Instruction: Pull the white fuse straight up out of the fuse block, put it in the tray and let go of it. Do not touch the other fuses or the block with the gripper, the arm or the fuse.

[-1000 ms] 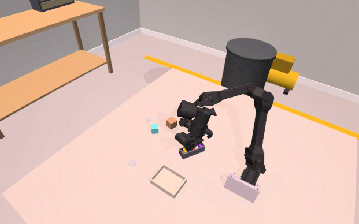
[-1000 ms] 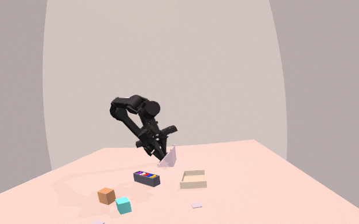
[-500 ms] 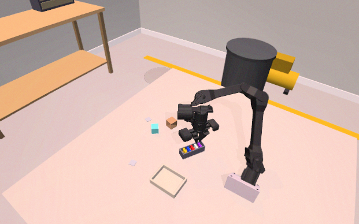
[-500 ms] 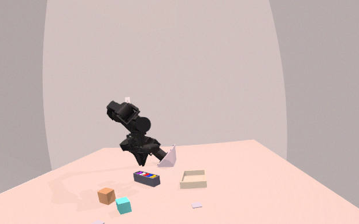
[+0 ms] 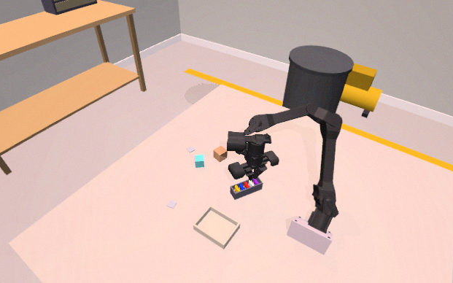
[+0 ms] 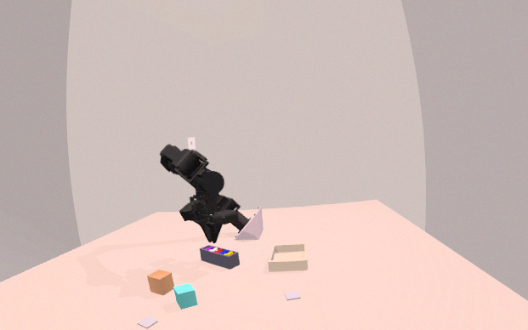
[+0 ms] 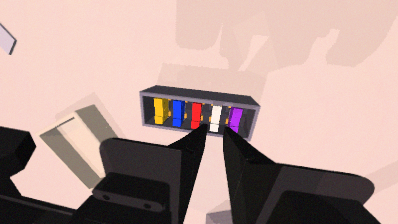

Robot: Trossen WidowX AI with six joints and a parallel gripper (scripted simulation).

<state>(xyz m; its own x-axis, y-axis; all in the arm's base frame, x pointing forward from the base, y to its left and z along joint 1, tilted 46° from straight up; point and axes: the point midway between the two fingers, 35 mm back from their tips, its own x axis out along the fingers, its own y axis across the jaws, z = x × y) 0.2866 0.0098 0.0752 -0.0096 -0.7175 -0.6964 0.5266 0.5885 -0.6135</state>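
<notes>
My gripper tip is 40 mm above the white fuse. From my gripper tip the other things lie so: orange cube (200 mm ahead, 80 mm to the right, 40 mm below).
</notes>
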